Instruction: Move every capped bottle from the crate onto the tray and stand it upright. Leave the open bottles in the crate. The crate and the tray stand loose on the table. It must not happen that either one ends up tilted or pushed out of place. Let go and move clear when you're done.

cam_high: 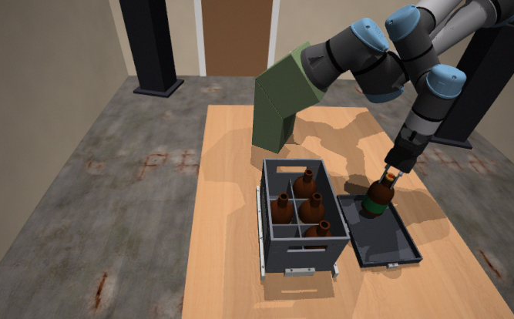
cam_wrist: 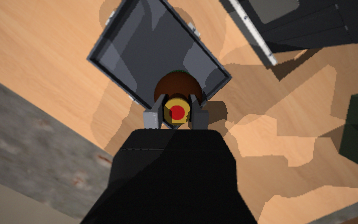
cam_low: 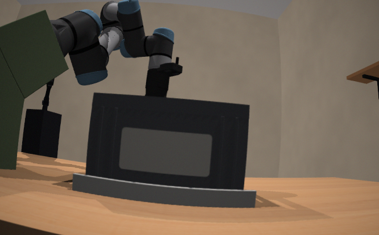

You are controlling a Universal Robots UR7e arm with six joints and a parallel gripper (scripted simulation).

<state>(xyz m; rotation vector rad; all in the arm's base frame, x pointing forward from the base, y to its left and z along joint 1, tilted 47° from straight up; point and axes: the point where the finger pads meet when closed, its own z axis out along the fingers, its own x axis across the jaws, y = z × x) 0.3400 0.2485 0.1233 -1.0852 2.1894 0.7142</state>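
Right now my hand is 60 mm above the brown capped bottle. Also, from my hand: dark grey tray: 50 mm ahead, 20 mm to the left, 160 mm below; then dark crate: 110 mm ahead, 250 mm to the right, 90 mm below; then open bottle: 190 mm ahead, 190 mm to the right, 80 mm below.
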